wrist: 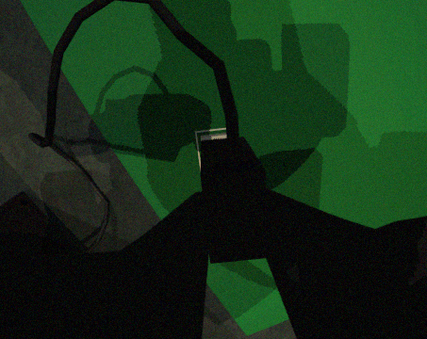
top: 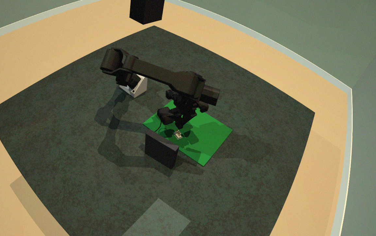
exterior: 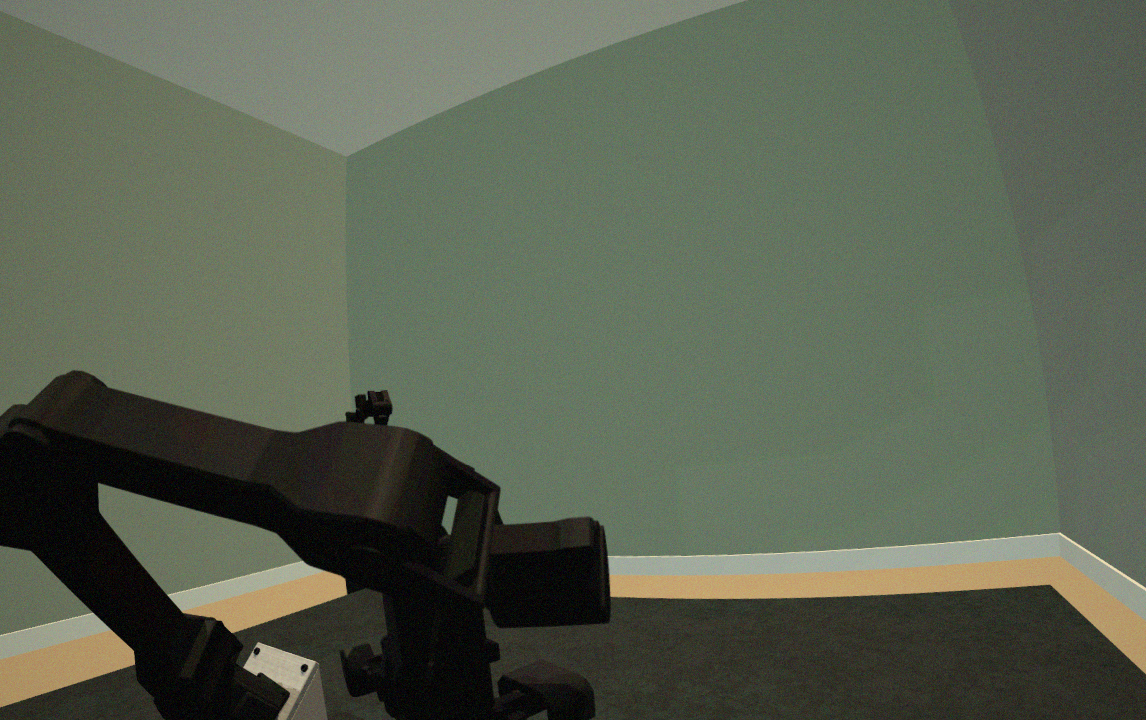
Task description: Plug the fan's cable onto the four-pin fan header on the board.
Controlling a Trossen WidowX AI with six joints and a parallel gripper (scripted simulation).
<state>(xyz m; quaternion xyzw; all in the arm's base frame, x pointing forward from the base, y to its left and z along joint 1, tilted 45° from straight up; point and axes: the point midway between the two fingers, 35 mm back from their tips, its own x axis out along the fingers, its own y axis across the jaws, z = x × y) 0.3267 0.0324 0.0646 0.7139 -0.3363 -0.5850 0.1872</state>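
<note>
My gripper tip is now 60 mm above the pale four-pin header. The rest, counted from my gripper tip: black fan plug 10 mm behind, 10 mm above; dark fan block 30 mm ahead, 130 mm to the right; green board 70 mm to the left, 80 mm below.
</note>
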